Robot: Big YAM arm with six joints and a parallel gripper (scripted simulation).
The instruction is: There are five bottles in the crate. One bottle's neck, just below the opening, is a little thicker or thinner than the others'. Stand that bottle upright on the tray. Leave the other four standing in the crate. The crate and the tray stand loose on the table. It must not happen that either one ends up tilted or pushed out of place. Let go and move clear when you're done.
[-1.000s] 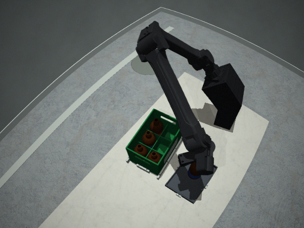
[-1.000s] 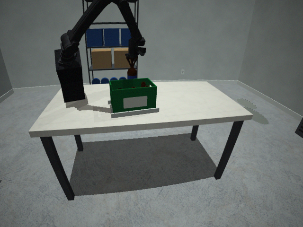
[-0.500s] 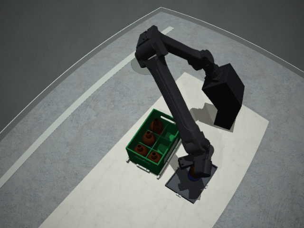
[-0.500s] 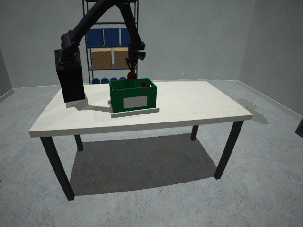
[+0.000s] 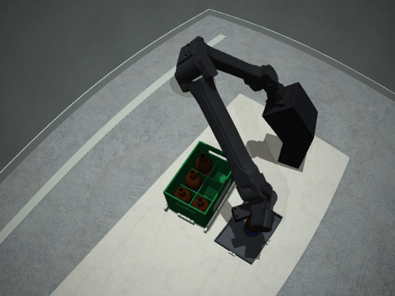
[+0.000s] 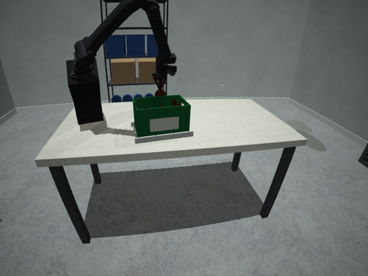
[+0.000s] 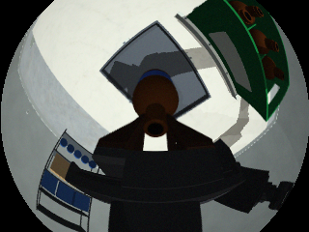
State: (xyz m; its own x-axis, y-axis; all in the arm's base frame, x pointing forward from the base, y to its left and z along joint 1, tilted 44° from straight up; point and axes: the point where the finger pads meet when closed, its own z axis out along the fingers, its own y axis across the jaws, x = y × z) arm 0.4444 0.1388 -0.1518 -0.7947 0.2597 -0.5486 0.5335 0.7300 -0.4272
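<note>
My gripper is now 10 mm to the left of the tray and 170 mm above it. Round my hand: crate (10 mm behind, 280 mm to the right, 100 mm below).
</note>
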